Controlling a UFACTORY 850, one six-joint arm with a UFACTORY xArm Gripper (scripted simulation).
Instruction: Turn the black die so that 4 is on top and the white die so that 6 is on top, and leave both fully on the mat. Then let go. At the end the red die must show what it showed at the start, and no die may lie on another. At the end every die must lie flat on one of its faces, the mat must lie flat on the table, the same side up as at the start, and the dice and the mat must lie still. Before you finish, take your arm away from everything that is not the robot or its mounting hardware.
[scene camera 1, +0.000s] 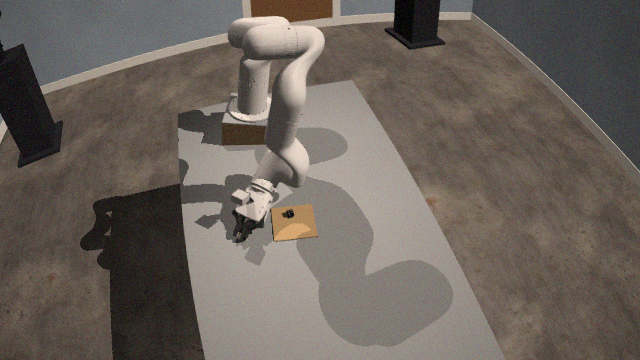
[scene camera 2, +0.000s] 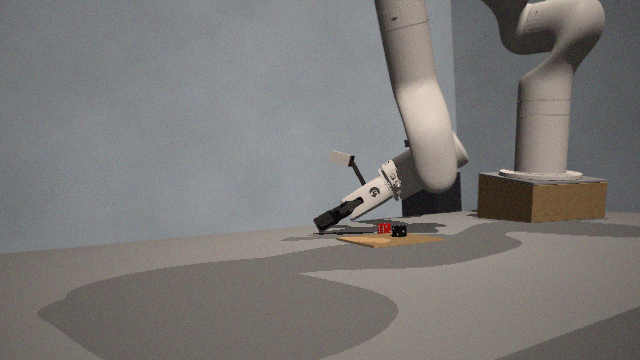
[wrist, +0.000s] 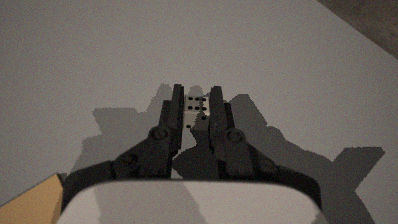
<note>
In view: my gripper (scene camera 2: 318, 225) and a tan mat (scene camera 1: 302, 225).
The tan mat also shows in scene camera 2 (scene camera 2: 385, 239). My gripper is seen too in scene camera 1 (scene camera 1: 238, 238).
</note>
